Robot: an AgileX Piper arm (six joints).
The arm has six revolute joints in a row. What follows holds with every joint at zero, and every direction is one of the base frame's. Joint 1 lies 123 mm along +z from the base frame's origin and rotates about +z. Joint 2 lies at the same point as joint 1 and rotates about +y. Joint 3 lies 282.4 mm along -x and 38.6 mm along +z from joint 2 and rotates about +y. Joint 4 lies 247.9 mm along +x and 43.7 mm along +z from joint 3 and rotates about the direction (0.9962, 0, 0.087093). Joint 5 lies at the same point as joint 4 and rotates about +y. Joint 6 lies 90.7 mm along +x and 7.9 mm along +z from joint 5 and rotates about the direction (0.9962, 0, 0.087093). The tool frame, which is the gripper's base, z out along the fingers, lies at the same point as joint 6; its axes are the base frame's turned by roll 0, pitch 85 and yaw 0 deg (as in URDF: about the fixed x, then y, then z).
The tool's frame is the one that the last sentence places.
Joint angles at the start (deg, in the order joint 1, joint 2, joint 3, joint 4, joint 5, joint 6):
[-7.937, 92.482, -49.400, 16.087, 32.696, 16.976]
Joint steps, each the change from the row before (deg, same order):
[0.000, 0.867, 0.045, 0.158, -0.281, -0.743]
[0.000, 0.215, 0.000, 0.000, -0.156, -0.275]
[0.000, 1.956, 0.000, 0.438, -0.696, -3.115]
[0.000, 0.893, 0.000, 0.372, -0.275, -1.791]
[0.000, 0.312, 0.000, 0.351, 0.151, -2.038]
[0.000, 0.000, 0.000, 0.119, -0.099, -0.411]
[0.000, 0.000, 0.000, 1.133, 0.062, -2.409]
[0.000, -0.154, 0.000, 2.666, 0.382, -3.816]
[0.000, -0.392, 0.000, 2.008, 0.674, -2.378]
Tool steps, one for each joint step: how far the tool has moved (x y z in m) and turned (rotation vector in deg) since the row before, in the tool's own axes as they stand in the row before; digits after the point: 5 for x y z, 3 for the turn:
[0.00010, -0.00082, 0.00453, 0.294, 0.533, -0.473]
[-0.00016, -0.00017, 0.00109, 0.063, 0.034, -0.243]
[-0.00012, -0.00156, 0.00997, 0.525, 1.083, -2.450]
[0.00008, -0.00061, 0.00456, 0.146, 0.561, -1.338]
[0.00045, -0.00011, 0.00159, -0.024, 0.460, -1.690]
[-0.00014, 0.00012, 0.00000, -0.076, -0.088, -0.309]
[0.00023, 0.00091, 0.00000, -0.577, 0.137, -1.442]
[0.00072, 0.00234, -0.00081, -1.420, 0.344, -1.572]
[0.00091, 0.00216, -0.00201, -1.187, 0.336, -0.756]

